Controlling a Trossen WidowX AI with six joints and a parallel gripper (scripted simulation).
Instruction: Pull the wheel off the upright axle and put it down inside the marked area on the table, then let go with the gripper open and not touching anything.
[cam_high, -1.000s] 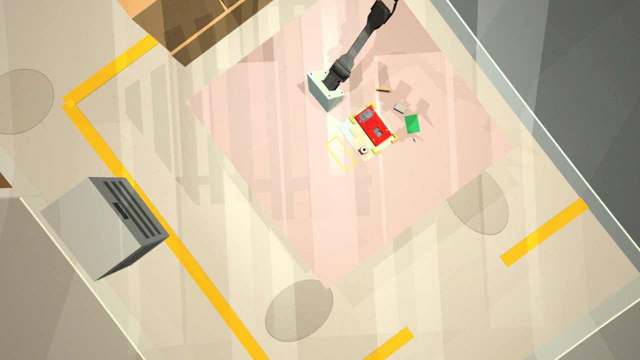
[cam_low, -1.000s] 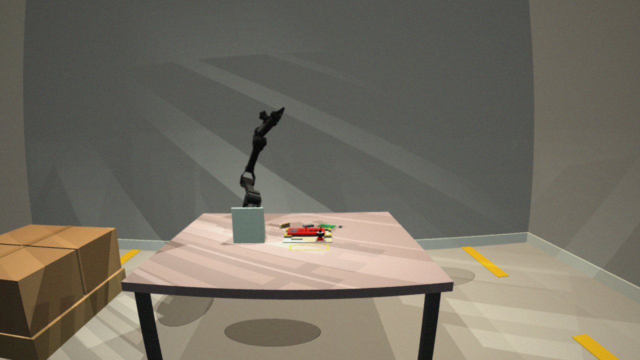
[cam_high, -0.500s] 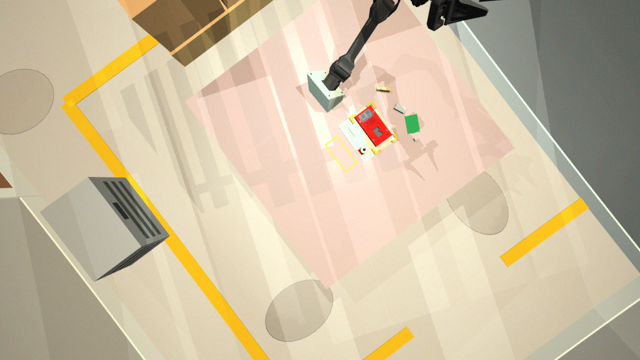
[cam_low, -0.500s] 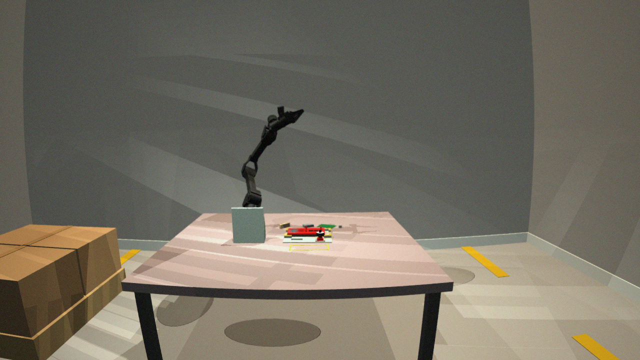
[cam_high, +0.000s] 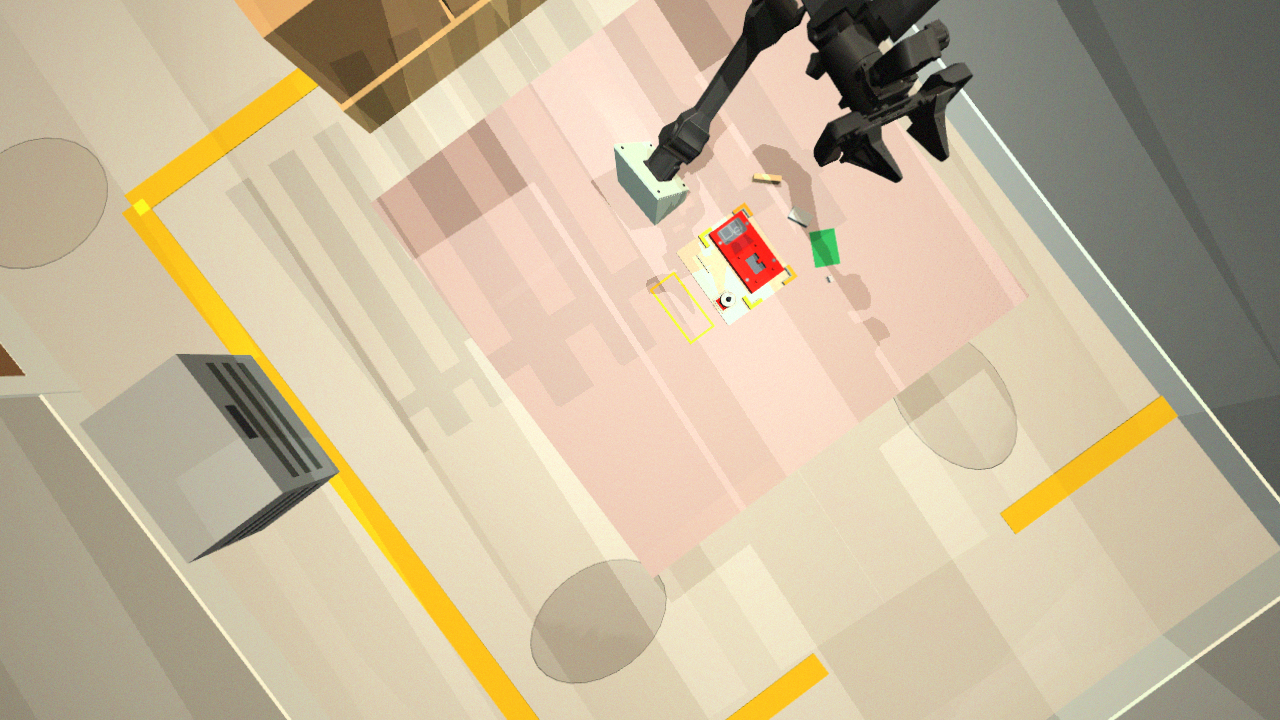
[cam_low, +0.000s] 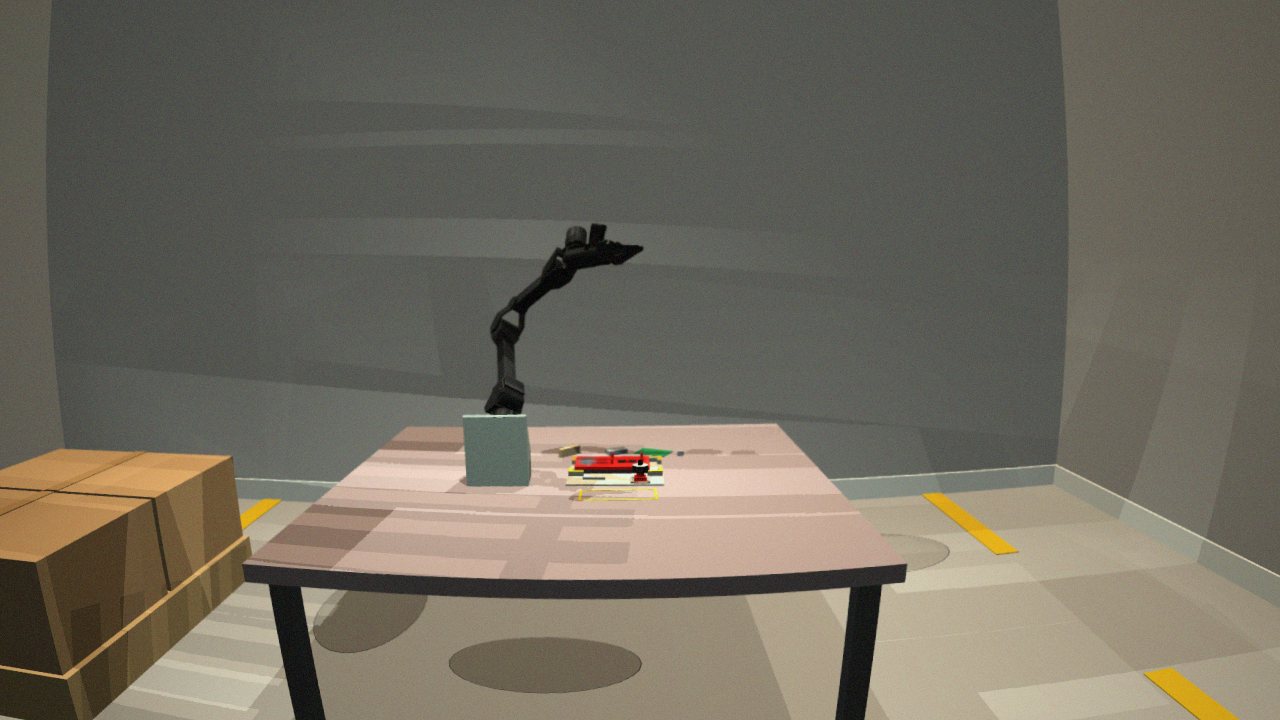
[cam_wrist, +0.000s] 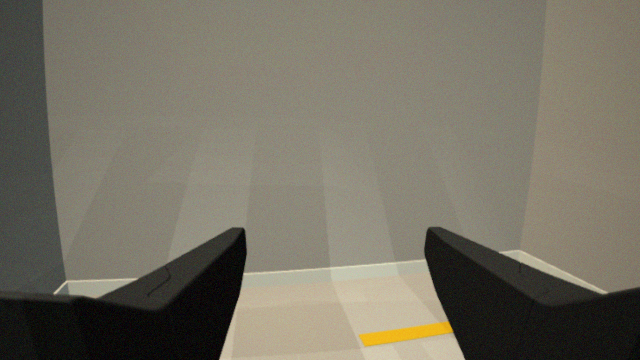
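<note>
Now: gripper tip 10 mm past the wheel, 140 mm to the left of it and 560 mm above it. Also, from my gripper tip: grey piece 70 mm behind, 160 mm to the left, 590 mm below; then green card 40 mm ahead, 170 mm to the left, 600 mm below; then upright axle 10 mm behind, 150 mm to the right, 560 mm below.
</note>
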